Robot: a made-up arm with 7 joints. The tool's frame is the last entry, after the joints.
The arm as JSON. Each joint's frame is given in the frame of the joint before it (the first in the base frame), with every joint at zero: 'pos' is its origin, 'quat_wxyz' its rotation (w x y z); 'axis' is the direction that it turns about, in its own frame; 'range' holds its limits. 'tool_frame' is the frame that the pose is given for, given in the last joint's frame.
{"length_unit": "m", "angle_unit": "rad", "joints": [
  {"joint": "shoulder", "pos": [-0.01, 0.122, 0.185], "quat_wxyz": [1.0, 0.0, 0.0, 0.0], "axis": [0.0, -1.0, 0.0], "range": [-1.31, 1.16]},
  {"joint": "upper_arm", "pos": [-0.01, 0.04, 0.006], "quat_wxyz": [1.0, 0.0, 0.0, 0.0], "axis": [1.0, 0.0, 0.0], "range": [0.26, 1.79]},
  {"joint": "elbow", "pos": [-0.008, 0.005, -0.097], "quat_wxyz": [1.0, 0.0, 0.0, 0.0], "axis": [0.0, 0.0, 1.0], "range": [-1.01, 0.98]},
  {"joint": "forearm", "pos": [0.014, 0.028, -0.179], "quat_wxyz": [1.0, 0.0, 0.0, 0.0], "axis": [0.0, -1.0, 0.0], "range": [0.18, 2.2]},
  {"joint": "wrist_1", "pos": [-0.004, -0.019, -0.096], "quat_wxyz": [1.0, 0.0, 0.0, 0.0], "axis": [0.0, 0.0, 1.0], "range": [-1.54, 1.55]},
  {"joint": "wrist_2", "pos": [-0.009, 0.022, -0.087], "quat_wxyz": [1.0, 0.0, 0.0, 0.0], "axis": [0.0, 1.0, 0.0], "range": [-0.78, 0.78]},
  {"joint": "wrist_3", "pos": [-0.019, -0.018, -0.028], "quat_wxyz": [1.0, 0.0, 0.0, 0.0], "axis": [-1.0, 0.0, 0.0], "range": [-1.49, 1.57]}
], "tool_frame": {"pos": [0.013, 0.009, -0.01], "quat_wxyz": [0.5, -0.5, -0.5, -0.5]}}
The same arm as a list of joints. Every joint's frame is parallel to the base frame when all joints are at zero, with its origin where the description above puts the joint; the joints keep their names.
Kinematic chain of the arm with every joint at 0, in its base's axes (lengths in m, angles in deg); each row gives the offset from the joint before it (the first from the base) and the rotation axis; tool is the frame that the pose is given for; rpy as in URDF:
shoulder: xyz -0.01 0.122 0.185 axis -y
upper_arm: xyz -0.01 0.04 0.006 axis +x
elbow: xyz -0.008 0.005 -0.097 axis +z
forearm: xyz 0.014 0.028 -0.179 axis -y
wrist_1: xyz -0.004 -0.019 -0.096 axis +z
wrist_2: xyz -0.009 0.022 -0.087 axis +y
wrist_3: xyz -0.019 -0.018 -0.028 axis -x
tool: xyz 0.013 0.009 -0.01 rpy -90 -90 0
Joint limits (deg, base to tool): -75.06..66.46 14.9..102.56 -57.87..56.15 10.31..126.05 -88.24..88.81 -44.69..44.69 -85.37..89.95

